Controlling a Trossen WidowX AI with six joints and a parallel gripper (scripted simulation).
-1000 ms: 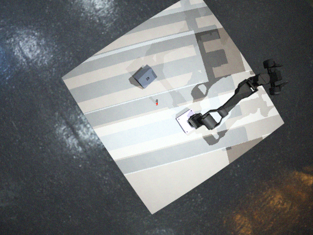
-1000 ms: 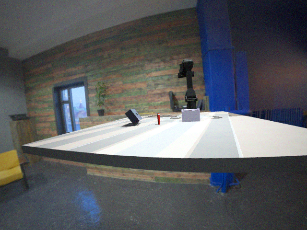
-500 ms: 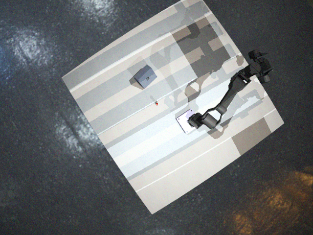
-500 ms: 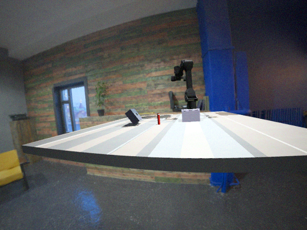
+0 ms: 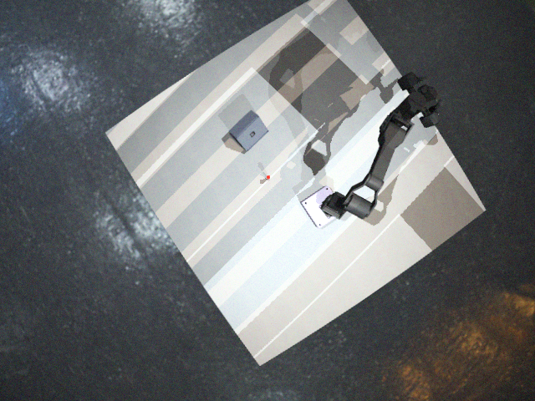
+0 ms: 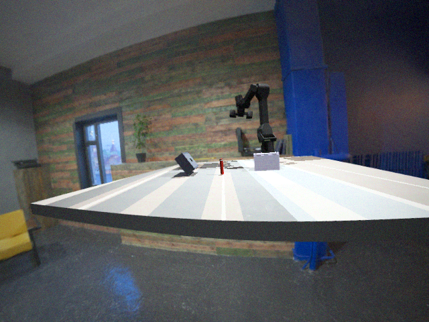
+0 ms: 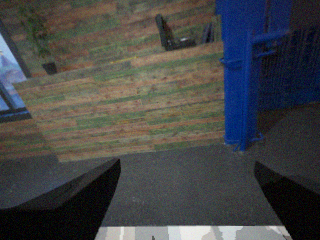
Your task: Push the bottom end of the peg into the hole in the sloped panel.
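Now: the red square peg 12 cm ahead of my gripper tip, 61 cm to the left of it and 33 cm below it. Also, from my gripper tip: grey-blue sloped panel (32 cm ahead, 55 cm to the left, 32 cm below).
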